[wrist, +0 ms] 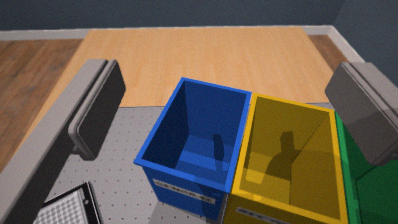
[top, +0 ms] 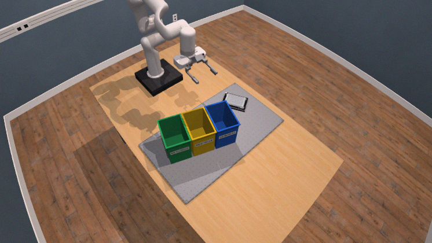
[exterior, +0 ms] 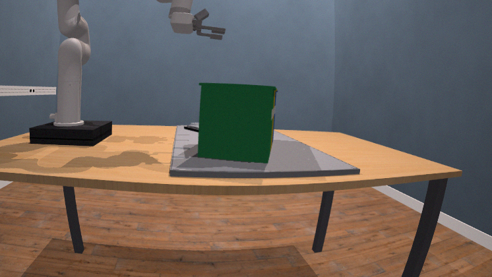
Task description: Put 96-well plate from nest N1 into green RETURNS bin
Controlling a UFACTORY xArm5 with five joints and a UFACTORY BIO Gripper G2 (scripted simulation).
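My gripper is now 250 mm to the right of the clear 96-well plate and 350 mm above it. Also, from my hand: yellow bin 90 mm ahead, 110 mm to the right, 280 mm below; then blue bin 130 mm ahead, 10 mm to the left, 280 mm below; then green bin 50 mm ahead, 240 mm to the right, 280 mm below.
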